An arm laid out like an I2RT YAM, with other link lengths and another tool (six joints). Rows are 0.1 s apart.
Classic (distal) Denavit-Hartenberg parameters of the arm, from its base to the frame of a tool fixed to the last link. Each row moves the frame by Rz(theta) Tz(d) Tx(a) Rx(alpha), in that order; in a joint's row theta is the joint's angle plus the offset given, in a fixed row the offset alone. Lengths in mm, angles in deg.
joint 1: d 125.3  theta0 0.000  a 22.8  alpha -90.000
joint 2: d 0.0  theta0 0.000  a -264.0  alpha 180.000
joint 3: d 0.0  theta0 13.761  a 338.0  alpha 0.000
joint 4: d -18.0  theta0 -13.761  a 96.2  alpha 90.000
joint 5: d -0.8  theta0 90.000  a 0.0  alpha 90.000
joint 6: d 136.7  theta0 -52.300  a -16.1  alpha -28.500
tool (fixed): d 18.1  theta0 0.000  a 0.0  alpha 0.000
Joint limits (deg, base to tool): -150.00..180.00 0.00..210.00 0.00..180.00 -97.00..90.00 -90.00..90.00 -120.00..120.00
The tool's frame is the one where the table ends.
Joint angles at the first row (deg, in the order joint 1, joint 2, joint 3, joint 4, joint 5, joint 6):
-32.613, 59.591, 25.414, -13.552, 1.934, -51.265
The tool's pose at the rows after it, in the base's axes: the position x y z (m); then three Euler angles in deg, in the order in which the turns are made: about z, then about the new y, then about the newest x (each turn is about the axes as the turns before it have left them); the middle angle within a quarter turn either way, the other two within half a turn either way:
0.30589, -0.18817, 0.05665, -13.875, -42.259, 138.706
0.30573, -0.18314, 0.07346, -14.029, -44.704, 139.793
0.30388, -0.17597, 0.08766, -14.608, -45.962, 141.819
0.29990, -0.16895, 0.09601, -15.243, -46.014, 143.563
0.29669, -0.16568, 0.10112, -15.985, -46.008, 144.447
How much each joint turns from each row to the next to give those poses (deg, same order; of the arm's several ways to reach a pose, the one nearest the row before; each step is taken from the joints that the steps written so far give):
0.094, -4.325, -0.618, -2.177, -1.924, -0.121
0.000, -4.241, -0.246, -1.919, -1.501, 0.654
0.001, -3.495, 0.405, -3.122, -1.829, 0.667
0.077, -2.519, 0.440, -3.241, -1.200, 0.478
0.009, -1.506, 0.292, -1.941, -0.321, 0.505

